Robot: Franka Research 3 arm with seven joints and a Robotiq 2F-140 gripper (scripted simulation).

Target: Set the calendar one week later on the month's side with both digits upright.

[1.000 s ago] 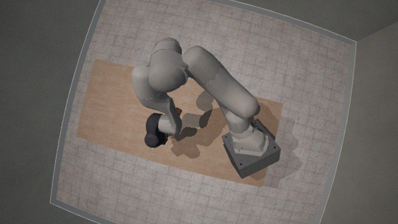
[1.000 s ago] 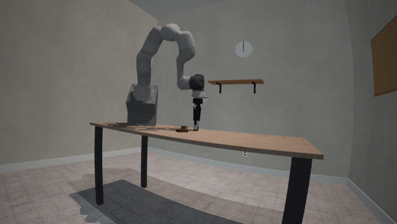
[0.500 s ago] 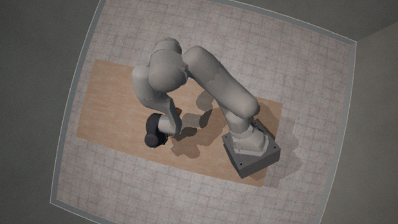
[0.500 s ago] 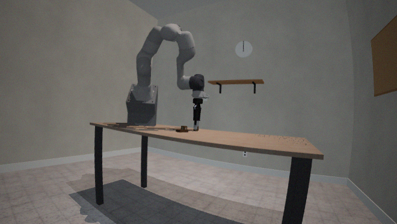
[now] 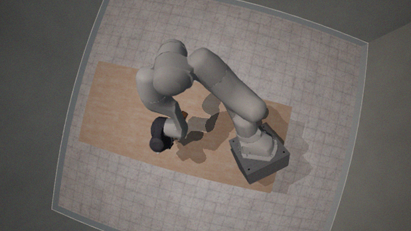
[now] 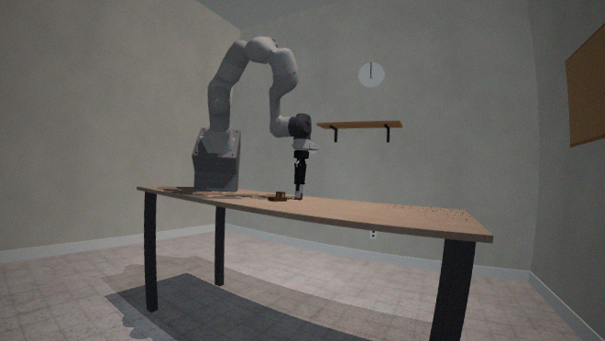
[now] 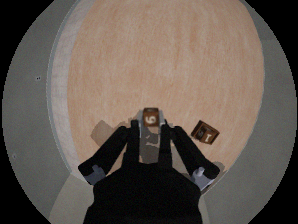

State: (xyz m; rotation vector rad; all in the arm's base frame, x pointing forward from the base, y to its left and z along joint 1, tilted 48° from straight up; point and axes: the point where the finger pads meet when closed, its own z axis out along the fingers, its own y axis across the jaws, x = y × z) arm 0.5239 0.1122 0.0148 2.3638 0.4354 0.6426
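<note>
The calendar cube lies 30 mm below my hand.
</note>
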